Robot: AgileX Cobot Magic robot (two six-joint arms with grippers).
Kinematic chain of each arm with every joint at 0, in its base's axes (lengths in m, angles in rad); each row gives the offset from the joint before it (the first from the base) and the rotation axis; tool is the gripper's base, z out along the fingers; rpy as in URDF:
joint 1: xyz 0 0 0.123 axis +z
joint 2: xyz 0 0 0 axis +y
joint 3: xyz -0.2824 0 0.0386 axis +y
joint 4: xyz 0.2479 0 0.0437 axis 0.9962 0 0.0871
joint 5: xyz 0 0 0 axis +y
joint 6: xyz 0.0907 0 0.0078 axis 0.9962 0 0.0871
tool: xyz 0 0 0 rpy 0 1.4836 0
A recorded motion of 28 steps. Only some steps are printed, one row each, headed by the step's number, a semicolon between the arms.
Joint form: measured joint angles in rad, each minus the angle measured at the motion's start. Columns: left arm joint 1, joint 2, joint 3, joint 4, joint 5, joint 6; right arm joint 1, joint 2, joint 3, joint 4, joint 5, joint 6.
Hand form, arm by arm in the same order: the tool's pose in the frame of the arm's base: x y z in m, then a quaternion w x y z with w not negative. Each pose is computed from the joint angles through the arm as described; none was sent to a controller.
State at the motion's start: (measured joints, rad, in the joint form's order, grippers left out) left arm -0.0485 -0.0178 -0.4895 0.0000 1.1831 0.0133; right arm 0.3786 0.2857 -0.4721 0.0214 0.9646 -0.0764
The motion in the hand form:
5: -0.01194 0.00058 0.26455 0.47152 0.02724 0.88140 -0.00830; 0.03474 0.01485 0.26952 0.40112 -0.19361 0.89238 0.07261
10: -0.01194 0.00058 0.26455 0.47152 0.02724 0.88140 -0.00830; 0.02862 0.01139 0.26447 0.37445 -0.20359 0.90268 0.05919
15: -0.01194 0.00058 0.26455 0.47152 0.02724 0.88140 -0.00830; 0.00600 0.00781 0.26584 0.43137 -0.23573 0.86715 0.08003
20: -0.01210 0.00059 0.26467 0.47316 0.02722 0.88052 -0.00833; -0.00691 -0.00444 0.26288 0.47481 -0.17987 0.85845 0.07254
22: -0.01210 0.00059 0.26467 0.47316 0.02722 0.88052 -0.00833; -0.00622 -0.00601 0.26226 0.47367 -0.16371 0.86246 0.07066
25: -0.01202 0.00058 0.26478 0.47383 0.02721 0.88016 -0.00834; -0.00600 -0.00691 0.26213 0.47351 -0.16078 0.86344 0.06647
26: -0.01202 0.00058 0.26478 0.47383 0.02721 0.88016 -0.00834; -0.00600 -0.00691 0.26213 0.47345 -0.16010 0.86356 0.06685
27: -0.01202 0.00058 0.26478 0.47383 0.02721 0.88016 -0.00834; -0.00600 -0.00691 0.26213 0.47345 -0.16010 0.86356 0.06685
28: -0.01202 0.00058 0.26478 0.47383 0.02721 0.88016 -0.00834; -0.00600 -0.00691 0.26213 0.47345 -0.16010 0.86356 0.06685
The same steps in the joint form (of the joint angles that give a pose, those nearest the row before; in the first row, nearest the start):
5: 0.0000 0.0000 0.0000 0.0000 0.0000 0.0000; 0.0000 -0.0212 -0.0105 -0.0092 0.0718 0.0262
10: 0.0000 0.0000 0.0000 0.0000 0.0000 0.0000; -0.0001 -0.0369 -0.0085 -0.0213 0.1476 0.0112
15: 0.0000 0.0000 0.0000 0.0000 0.0000 0.0000; 0.0001 -0.1860 -0.0070 0.0398 0.1663 -0.0749
20: 0.0000 -0.0018 0.0000 0.0000 -0.0019 0.0000; 0.0000 -0.3020 -0.0006 -0.0403 0.1806 0.0403
22: 0.0000 -0.0018 0.0000 0.0000 -0.0019 0.0000; 0.0000 -0.3021 0.0013 -0.0610 0.1825 0.0764
25: 0.0000 -0.0018 0.0000 0.0000 -0.0034 0.0000; -0.0001 -0.3021 0.0012 -0.0720 0.1847 0.0823
26: 0.0000 -0.0018 0.0000 0.0000 -0.0034 0.0000; 0.0000 -0.3021 0.0012 -0.0720 0.1847 0.0839
27: 0.0000 -0.0018 0.0000 0.0000 -0.0034 0.0000; 0.0000 -0.3021 0.0012 -0.0720 0.1847 0.0839
28: 0.0000 -0.0018 0.0000 0.0000 -0.0034 0.0000; 0.0000 -0.3021 0.0012 -0.0720 0.1847 0.0839

